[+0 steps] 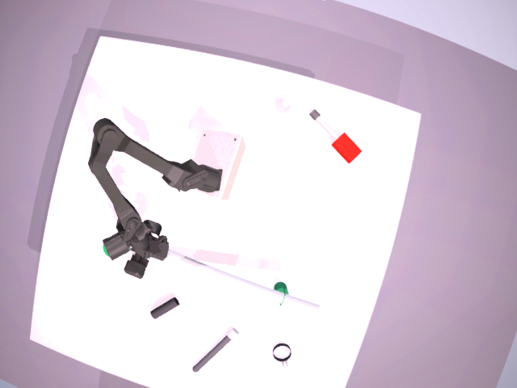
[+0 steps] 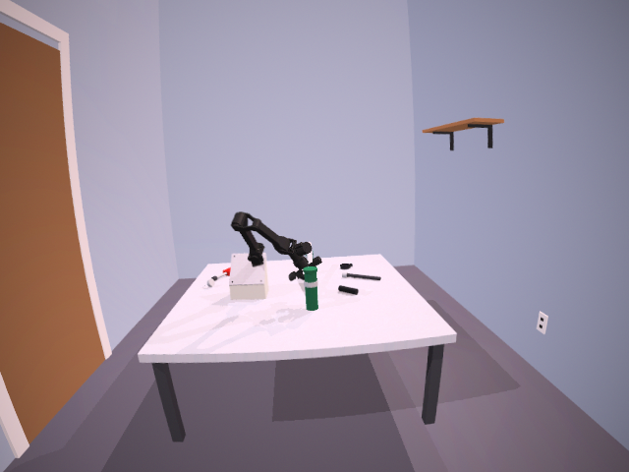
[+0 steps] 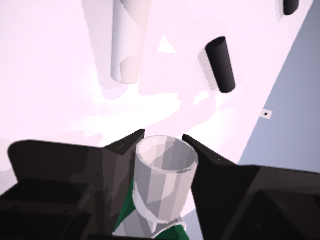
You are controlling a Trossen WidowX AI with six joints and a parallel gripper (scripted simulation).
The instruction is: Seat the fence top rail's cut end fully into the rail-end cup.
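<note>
My gripper tip is 20 mm past the white rail-end cup, 20 mm to the left of it and 30 mm below it. From my gripper tip the other things lie so: red-headed tool (500 mm behind, 560 mm to the left, 90 mm below); then green loop cap (60 mm ahead, 450 mm to the left); then short dark tube (190 mm ahead, 50 mm to the left, 90 mm below).
</note>
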